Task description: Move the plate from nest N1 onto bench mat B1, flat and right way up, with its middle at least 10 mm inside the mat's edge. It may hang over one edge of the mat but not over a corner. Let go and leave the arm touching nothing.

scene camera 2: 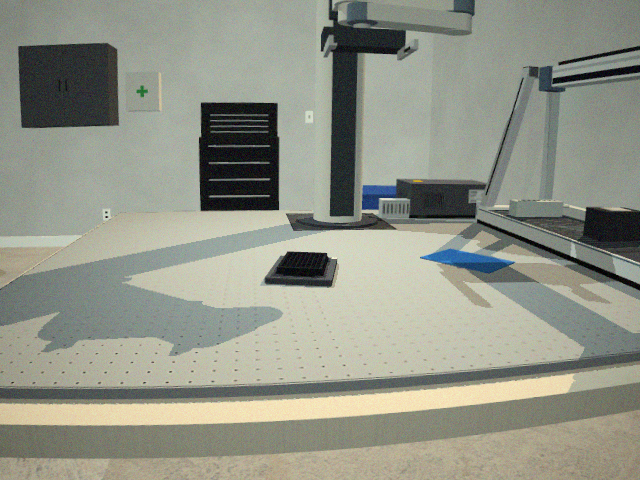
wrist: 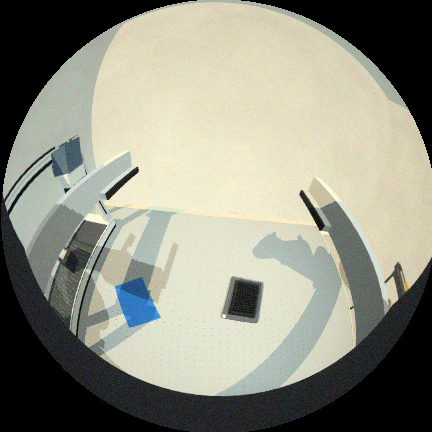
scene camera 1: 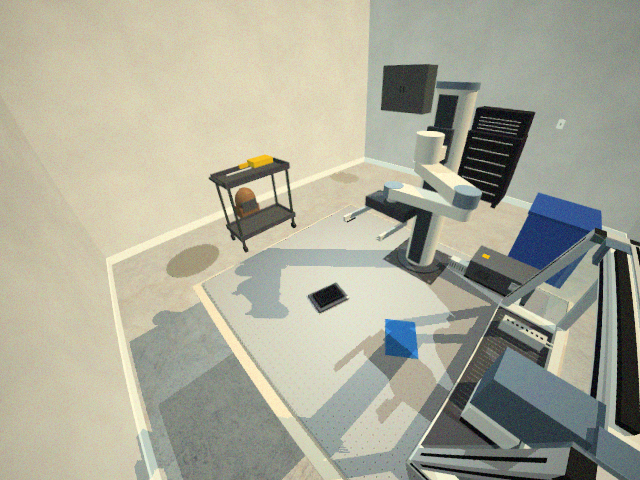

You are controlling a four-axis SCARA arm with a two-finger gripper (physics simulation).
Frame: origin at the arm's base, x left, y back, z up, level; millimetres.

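Seen in the pictures: gripper, between the fingertips: (scene camera 2: 374, 41) (wrist: 219, 165) (scene camera 1: 360, 228); arm's base, origin of its link: (scene camera 2: 337, 224) (scene camera 1: 418, 260).
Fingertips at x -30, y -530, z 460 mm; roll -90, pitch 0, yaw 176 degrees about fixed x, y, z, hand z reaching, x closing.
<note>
Offsets run from my fingertips to a thing's middle. "pt": to the spot under its first point. Level surfaces: height alone.
A black plate with a grid of wells @(pt dx -128, dy -40, dz -423 mm) (scene camera 1: 329, 295) (scene camera 2: 302, 262) (wrist: 246, 298) sits flat, grid side up, in the low dark grey nest @(dx -137, dy -39, dz -439 mm) (scene camera 2: 299, 280) (wrist: 243, 318) on the bench. The blue bench mat @(dz -445 mm) (scene camera 1: 400, 339) (scene camera 2: 467, 260) (wrist: 137, 305) lies flat apart from the nest, to its right in both scene views and to its left in the wrist view; part of it is in shadow. My gripper (scene camera 1: 364, 227) (scene camera 2: 368, 49) (wrist: 219, 165) is wide open with nothing between its fingers. It is high above the bench near the arm's column, away from the plate and touching neither plate nor mat.
The arm's column (scene camera 1: 425, 237) (scene camera 2: 343, 129) stands on the bench @(dz -447 mm) (scene camera 2: 155, 372) behind the nest. A framed machine with a raised rail (scene camera 1: 628, 330) (scene camera 2: 594, 73) stands to the right, beyond the mat. A dark box @(pt dx +426, dy +584, dz -332 mm) (scene camera 1: 501, 271) (scene camera 2: 439, 198) stands near the column. A cart (scene camera 1: 261, 224) stands beside the bench.
</note>
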